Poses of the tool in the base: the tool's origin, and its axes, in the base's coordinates. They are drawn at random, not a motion.
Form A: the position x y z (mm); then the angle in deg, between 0 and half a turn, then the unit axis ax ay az.
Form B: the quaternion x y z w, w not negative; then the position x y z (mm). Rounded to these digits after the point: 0 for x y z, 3 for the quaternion.
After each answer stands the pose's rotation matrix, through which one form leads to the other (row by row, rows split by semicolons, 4 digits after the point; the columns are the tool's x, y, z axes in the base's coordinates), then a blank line. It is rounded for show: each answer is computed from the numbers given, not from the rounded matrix.
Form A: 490 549 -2 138.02 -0.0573 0.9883 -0.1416
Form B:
-0.053 0.923 -0.132 0.358 490 549 -2
-0.7377 -0.0040 0.6752; -0.1934 0.9593 -0.2056; -0.6469 -0.2823 -0.7084

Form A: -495 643 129 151.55 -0.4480 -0.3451 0.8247
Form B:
-0.434 -0.335 0.799 0.246 -495 643 129
-0.5020 -0.1023 -0.8588; 0.6835 -0.6554 -0.3214; -0.5300 -0.7483 0.3990

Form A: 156 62 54 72.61 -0.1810 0.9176 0.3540
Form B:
-0.107 0.543 0.210 0.806 156 62 54
0.3218 -0.4542 0.8307; 0.2214 0.8892 0.4005; -0.9206 0.0550 0.3867

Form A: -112 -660 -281 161.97 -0.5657 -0.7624 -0.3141
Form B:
-0.559 -0.753 -0.310 0.157 -112 -660 -281
-0.3265 0.9387 0.1107; 0.7442 0.1832 0.6423; 0.5827 0.2921 -0.7584

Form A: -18 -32 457 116.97 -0.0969 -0.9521 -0.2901
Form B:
-0.083 -0.812 -0.247 0.523 -18 -32 457
-0.4399 0.3926 -0.8077; -0.1245 0.8640 0.4878; 0.8894 0.3151 -0.3312

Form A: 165 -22 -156 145.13 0.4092 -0.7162 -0.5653
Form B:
0.390 -0.683 -0.539 0.300 165 -22 -156
-0.5156 -0.2103 -0.8306; -0.8567 0.1134 0.5031; -0.0117 0.9710 -0.2387

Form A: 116 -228 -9 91.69 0.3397 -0.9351 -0.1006
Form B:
0.244 -0.671 -0.072 0.697 116 -228 -9
0.0893 -0.2265 -0.9699; -0.4276 0.8708 -0.2427; 0.8995 0.4364 -0.0191

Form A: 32 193 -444 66.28 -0.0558 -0.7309 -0.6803
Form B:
-0.031 -0.400 -0.372 0.837 32 193 -444
0.4041 0.6472 -0.6464; -0.5984 0.7215 0.3483; 0.6918 0.2461 0.6789

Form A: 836 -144 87 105.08 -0.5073 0.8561 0.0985
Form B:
-0.403 0.680 0.078 0.608 836 -144 87
0.0642 -0.6424 0.7637; -0.4522 0.6635 0.5961; -0.8896 -0.3836 -0.2479

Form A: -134 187 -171 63.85 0.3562 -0.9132 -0.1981
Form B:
0.188 -0.483 -0.105 0.849 -134 187 -171
0.5117 -0.0041 -0.8592; -0.3597 0.9071 -0.2186; 0.7802 0.4209 0.4627

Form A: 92 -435 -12 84.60 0.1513 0.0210 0.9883
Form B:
0.102 0.014 0.665 0.740 92 -435 -12
0.1148 -0.9810 0.1564; 0.9868 0.0945 -0.1318; 0.1145 0.1694 0.9789

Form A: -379 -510 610 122.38 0.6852 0.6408 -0.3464
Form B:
0.600 0.561 -0.304 0.482 -379 -510 610
0.1853 0.9667 0.1767; 0.3816 0.0949 -0.9194; -0.9056 0.2378 -0.3513

